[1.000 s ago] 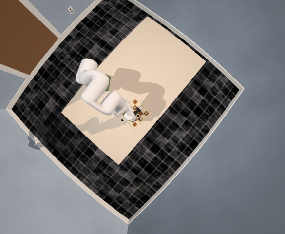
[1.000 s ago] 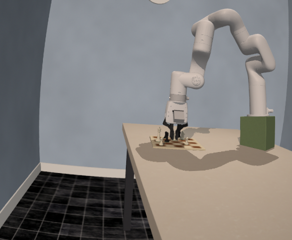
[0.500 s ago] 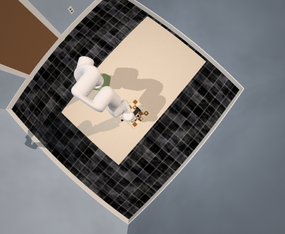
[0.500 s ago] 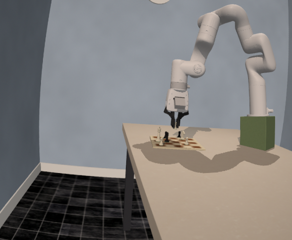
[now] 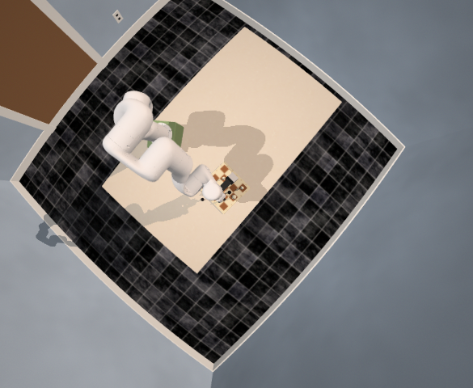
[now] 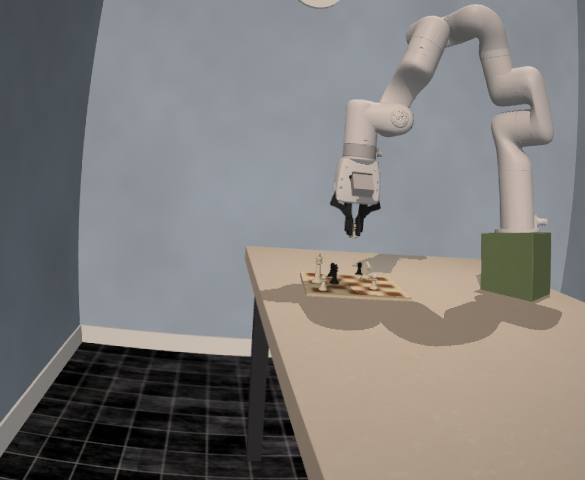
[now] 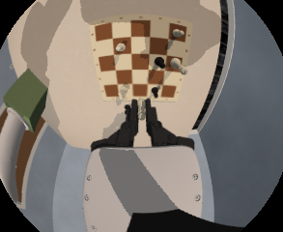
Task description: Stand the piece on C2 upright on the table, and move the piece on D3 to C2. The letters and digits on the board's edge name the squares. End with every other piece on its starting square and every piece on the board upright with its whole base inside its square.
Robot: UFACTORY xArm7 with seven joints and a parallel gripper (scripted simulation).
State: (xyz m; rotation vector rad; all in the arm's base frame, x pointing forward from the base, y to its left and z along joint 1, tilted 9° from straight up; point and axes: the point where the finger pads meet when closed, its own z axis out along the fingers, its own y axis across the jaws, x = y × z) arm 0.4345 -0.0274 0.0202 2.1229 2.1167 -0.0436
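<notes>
My gripper is now 4 cm to the right of the chessboard and 13 cm above it.
</notes>
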